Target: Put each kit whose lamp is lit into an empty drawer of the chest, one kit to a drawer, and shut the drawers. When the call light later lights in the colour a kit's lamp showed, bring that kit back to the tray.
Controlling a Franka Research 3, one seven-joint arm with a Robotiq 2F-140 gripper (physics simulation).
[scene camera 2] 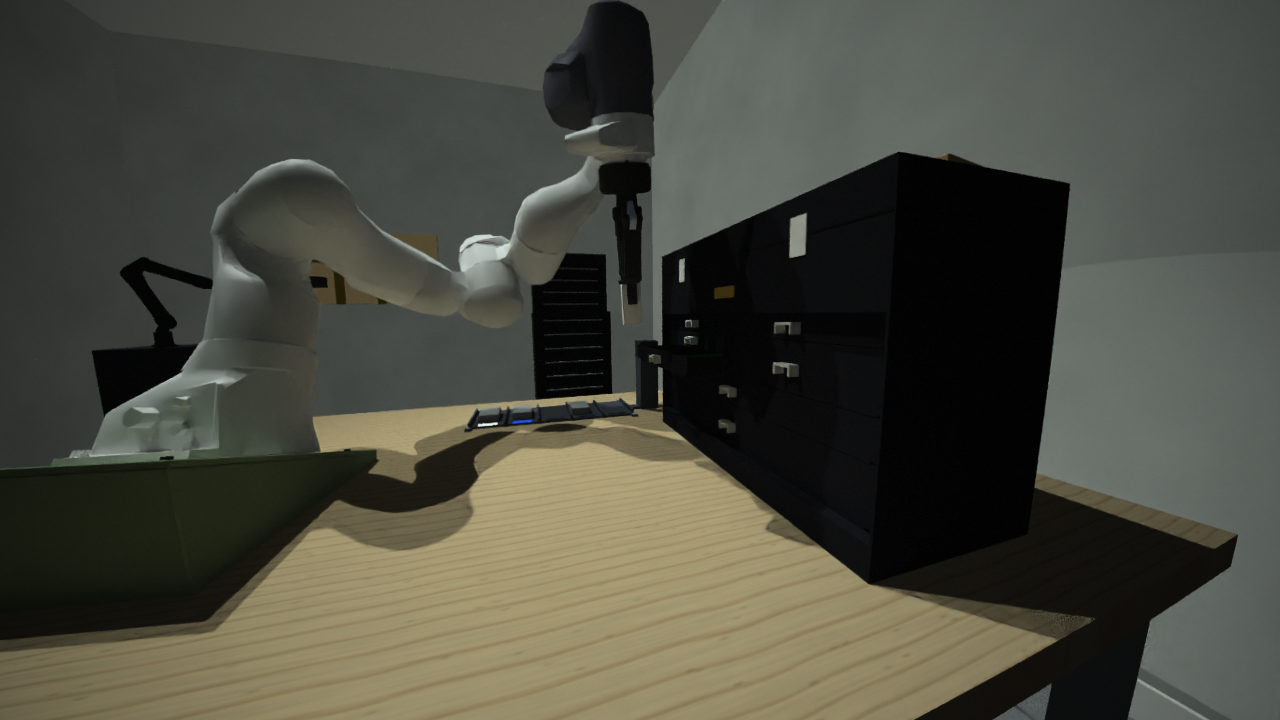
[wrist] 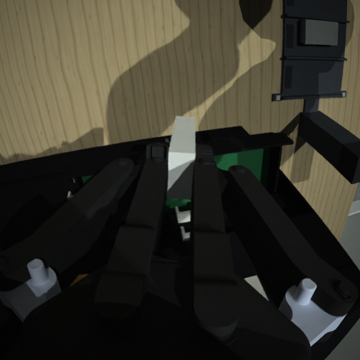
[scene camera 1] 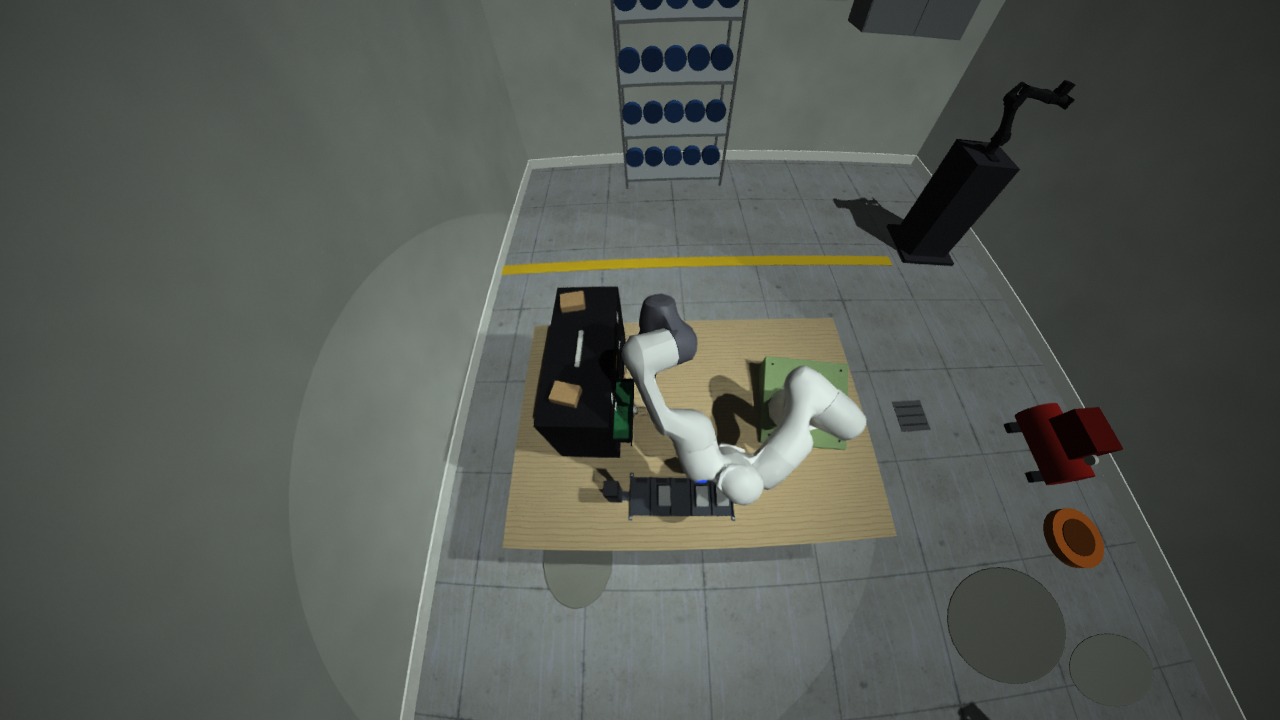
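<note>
My gripper (scene camera 1: 625, 380) (scene camera 2: 630, 312) (wrist: 181, 143) is shut and holds nothing. It points down just in front of the black chest (scene camera 1: 582, 420) (scene camera 2: 895, 357), over a drawer (scene camera 1: 622, 412) (wrist: 243, 158) that stands a little way open and shows a green inside. What lies in the drawer is hidden by my fingers. The dark tray (scene camera 1: 637, 510) (scene camera 2: 617, 407) (wrist: 311, 80) lies on the table beyond the chest's end. It holds a grey kit (wrist: 319, 32), and one kit there shows a blue lamp (scene camera 1: 702, 485) (scene camera 2: 522, 415). A dark post (scene camera 2: 646, 372) (wrist: 332, 143) stands between tray and chest, unlit.
The chest's other drawers (scene camera 2: 786, 349) look shut, with small pale handles. Two tan boxes (scene camera 1: 570, 300) (scene camera 1: 563, 393) lie on top of the chest. The arm's green base plate (scene camera 1: 823, 376) (scene camera 2: 133, 519) sits at the far side of the wooden table (scene camera 1: 805, 510) (scene camera 2: 626, 582).
</note>
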